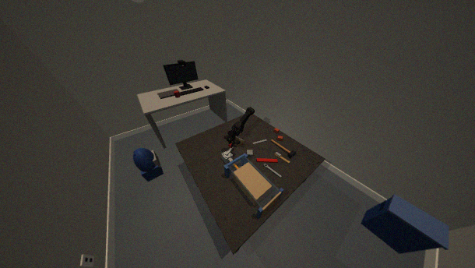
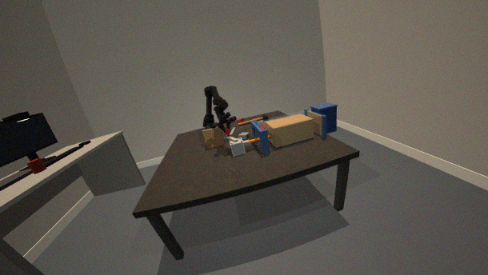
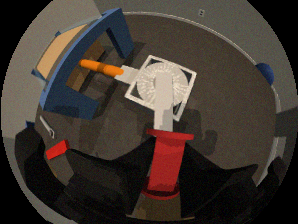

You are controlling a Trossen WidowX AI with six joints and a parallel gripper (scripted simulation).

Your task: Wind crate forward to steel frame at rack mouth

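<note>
My gripper tip is now 10 mm short of the winch handle, 20 mm to the left of it and 30 mm above it. The rest, counted from my gripper tip: red knob (10 mm behind, 20 mm to the left); grey hand winch (30 mm ahead, 80 mm to the right, 100 mm below); blue frame (200 mm ahead, 60 mm to the right, 30 mm below).
</note>
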